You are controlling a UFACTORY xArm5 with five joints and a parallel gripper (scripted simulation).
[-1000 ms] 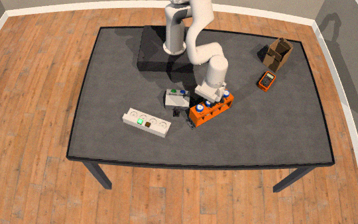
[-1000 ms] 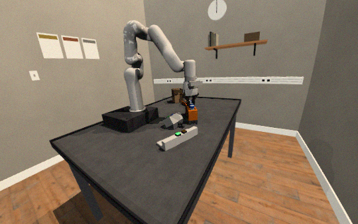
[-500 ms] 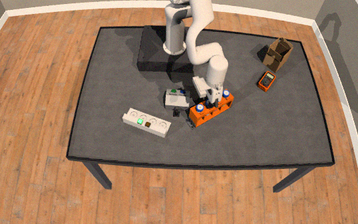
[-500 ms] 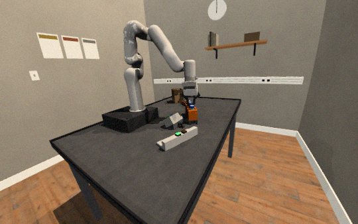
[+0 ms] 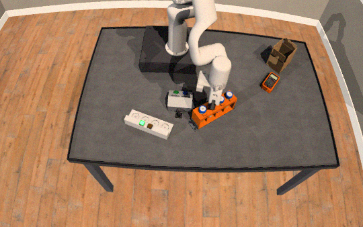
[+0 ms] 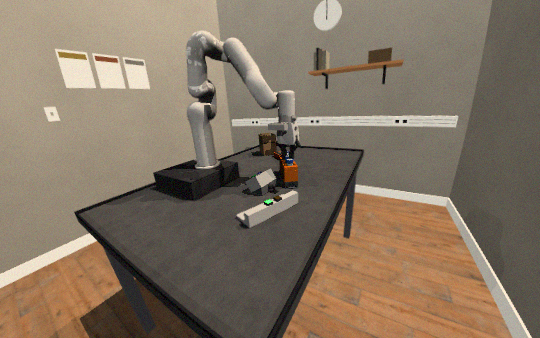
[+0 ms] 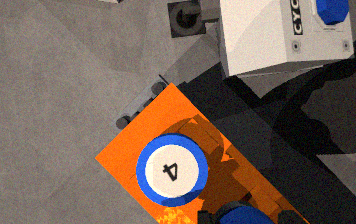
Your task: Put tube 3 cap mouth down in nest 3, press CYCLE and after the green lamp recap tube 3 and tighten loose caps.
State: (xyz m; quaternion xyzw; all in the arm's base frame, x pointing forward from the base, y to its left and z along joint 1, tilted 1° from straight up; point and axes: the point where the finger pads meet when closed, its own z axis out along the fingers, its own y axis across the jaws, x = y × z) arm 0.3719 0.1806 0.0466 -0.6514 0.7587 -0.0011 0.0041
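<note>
The cap 3 is 1 cm below my hand. Also, from my hand: cap 2: 3 cm behind, 4 cm to the left, 2 cm below; then cap 4: 3 cm ahead, 4 cm to the right, 2 cm below; then cap 1: 6 cm behind, 8 cm to the left, 2 cm below.
</note>
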